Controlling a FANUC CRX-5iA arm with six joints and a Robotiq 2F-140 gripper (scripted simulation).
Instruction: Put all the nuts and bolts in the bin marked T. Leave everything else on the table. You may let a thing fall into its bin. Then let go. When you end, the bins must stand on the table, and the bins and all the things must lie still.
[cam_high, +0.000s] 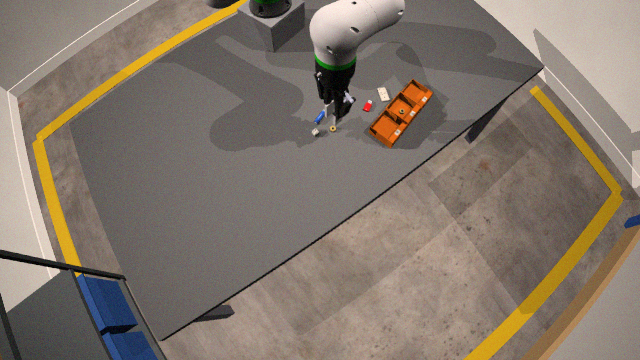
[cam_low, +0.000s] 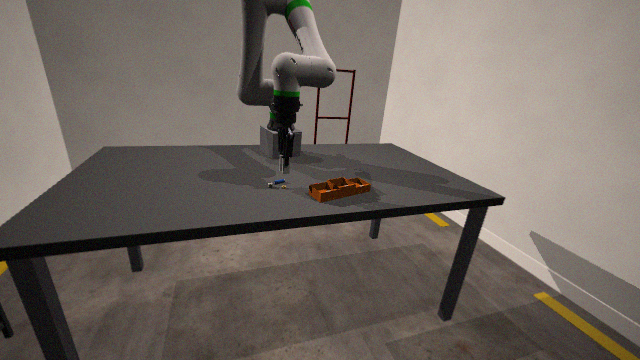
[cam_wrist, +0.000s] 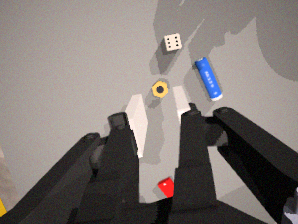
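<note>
Now: hand 23 cm to the right of the orange three-compartment bin, 8 cm above it and 3 cm short of it. Round my hand: red usb stick (14 cm to the left, 10 cm below, 3 cm behind); blue cylinder (10 cm below, 5 cm behind, 2 cm to the right); small white die (10 cm below, 5 cm to the right, 1 cm behind).
</note>
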